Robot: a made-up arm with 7 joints.
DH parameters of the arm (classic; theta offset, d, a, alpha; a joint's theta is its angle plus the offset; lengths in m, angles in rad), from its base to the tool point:
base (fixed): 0 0 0 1.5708
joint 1: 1.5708 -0.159 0 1.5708
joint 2: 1.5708 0 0 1.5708
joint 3: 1.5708 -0.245 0 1.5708
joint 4: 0 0 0 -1.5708
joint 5: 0 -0.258 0 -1.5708
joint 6: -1.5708 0 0 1.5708
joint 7: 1.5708 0 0 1.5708
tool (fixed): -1.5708 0 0 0
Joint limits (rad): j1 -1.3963..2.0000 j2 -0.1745..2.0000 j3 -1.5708..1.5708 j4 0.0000..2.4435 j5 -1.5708..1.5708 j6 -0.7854..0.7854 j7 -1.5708..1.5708
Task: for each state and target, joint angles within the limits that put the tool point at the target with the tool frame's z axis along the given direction. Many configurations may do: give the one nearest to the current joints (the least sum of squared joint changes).
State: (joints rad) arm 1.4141 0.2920 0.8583 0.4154 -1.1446 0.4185 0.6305
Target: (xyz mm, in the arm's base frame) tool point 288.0 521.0 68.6 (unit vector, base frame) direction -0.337 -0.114 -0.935
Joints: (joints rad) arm 1.7399 0.5008 1.4622 0.7546 -0.3337 0.1671 1.2351
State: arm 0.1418 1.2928 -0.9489 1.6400 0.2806 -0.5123 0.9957
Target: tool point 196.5 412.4 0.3 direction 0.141 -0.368 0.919
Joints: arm 0.4292 2.0000 -0.7875 1.7599 -0.1697 -0.4144 1.3029
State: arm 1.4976 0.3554 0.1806 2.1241 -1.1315 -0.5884 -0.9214
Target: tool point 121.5 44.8 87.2 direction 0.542 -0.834 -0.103
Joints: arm 0.8949 -0.1694 -0.6335 2.3764 -1.1116 -0.5884 -1.5708
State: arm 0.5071 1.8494 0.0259 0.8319 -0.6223 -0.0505 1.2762
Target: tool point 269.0 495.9 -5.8 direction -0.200 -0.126 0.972
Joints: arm 0.5683 1.2718 -0.1934 1.0825 -0.4502 -0.0545 1.5494
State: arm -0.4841 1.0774 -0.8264 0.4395 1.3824 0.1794 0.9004
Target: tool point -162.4 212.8 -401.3 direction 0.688 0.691 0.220
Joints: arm -0.5198 0.6454 -1.3057 1.0425 0.9971 0.5678 0.7410
